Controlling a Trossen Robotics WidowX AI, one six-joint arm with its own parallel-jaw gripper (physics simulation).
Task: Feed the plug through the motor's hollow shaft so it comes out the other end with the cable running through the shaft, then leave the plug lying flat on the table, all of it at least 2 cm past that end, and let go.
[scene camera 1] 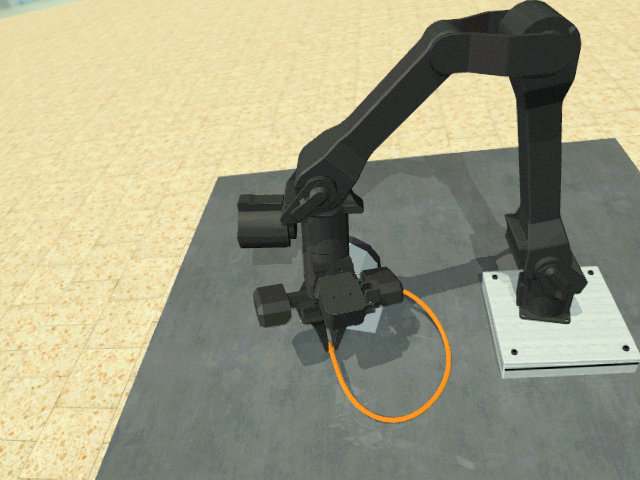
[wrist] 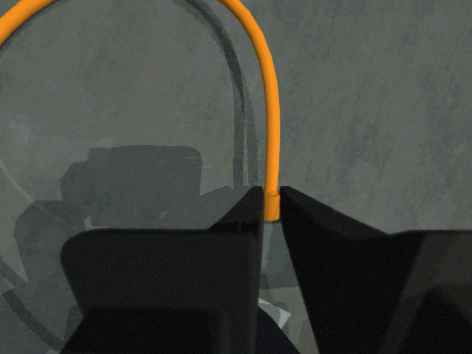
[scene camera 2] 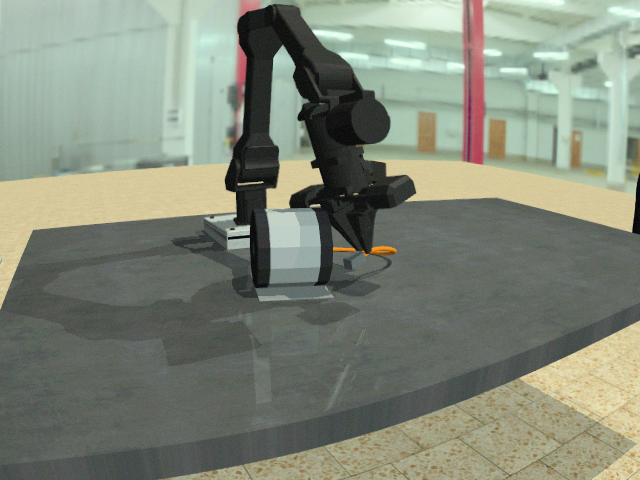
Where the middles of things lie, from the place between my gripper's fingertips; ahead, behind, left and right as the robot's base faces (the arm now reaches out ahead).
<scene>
My hand is 1 cm short of the grey plug (wrist: 274,245), 2 cm to the left of it and 1 cm above it.
</scene>
